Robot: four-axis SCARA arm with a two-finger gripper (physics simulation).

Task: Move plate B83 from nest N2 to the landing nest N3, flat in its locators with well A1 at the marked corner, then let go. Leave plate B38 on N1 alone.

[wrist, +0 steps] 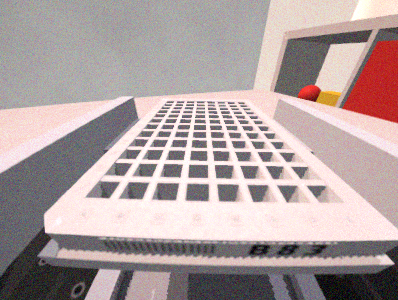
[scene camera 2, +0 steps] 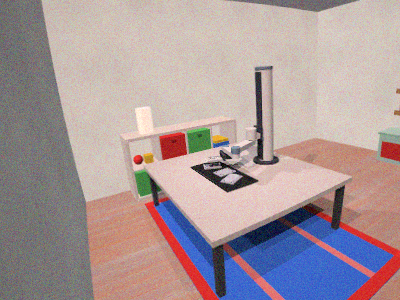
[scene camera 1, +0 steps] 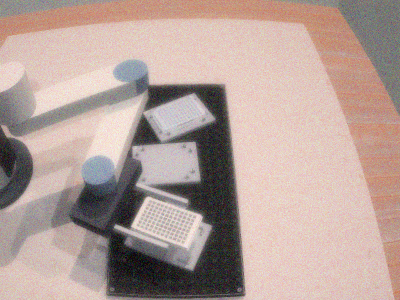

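Observation:
Plate B83 [scene camera 1: 167, 221] [wrist: 197, 217], a white plate with a grid of wells, is between the two long fingers of my gripper [scene camera 1: 177, 224] [wrist: 206, 111], which is shut on it. The label "B83" shows on its near end in the wrist view. The plate looks level and is raised above nest N2 [scene camera 1: 201, 244], a pale grey base partly hidden below it. Landing nest N3 [scene camera 1: 167, 164] [scene camera 2: 224, 172] is bare, with small locators near its corners. Plate B38 [scene camera 1: 177, 114] sits on nest N1 [scene camera 1: 165, 135]. The marked corner of N3 cannot be made out.
The nests stand on a black board [scene camera 1: 220, 200] [scene camera 2: 245, 180] on the pale table [scene camera 1: 290, 150] [scene camera 2: 200, 205]. The arm [scene camera 1: 117, 130] reaches in from the left, past N3's left edge. A shelf unit [scene camera 2: 177, 128] stands behind the table.

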